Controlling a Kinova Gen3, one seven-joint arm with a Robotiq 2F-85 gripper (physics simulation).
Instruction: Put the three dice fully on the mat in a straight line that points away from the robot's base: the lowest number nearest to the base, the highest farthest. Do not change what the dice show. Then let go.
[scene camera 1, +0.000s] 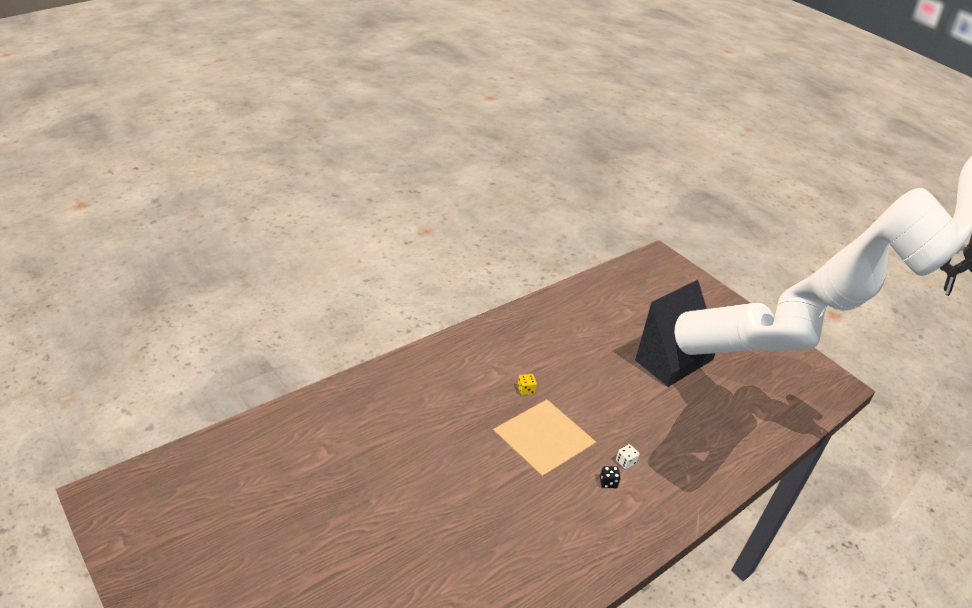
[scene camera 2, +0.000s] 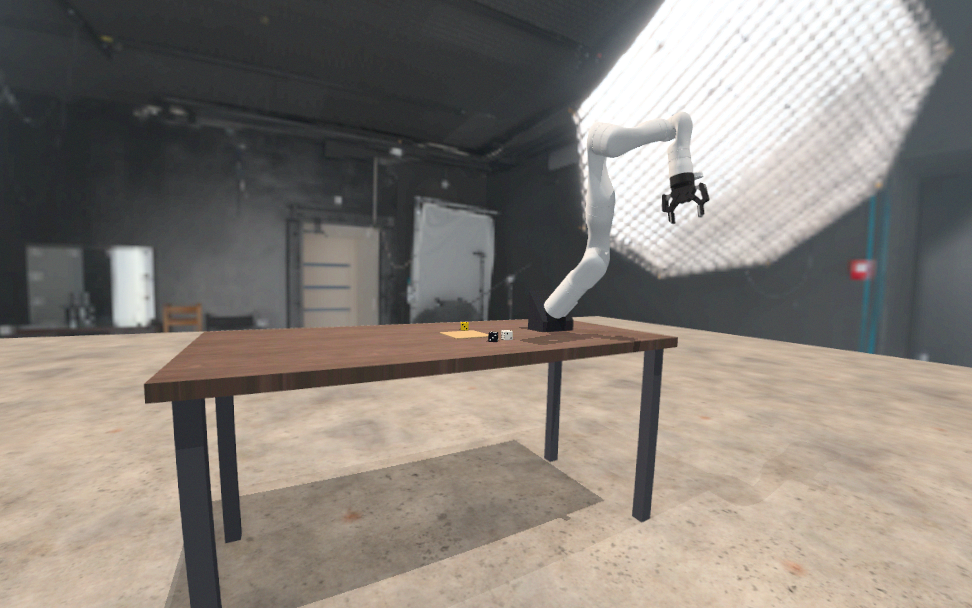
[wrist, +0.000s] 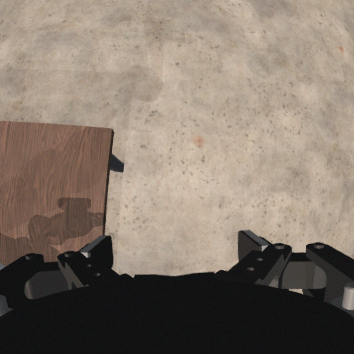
Labels:
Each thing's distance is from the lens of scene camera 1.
tan mat (scene camera 1: 543, 436): 1.51 m

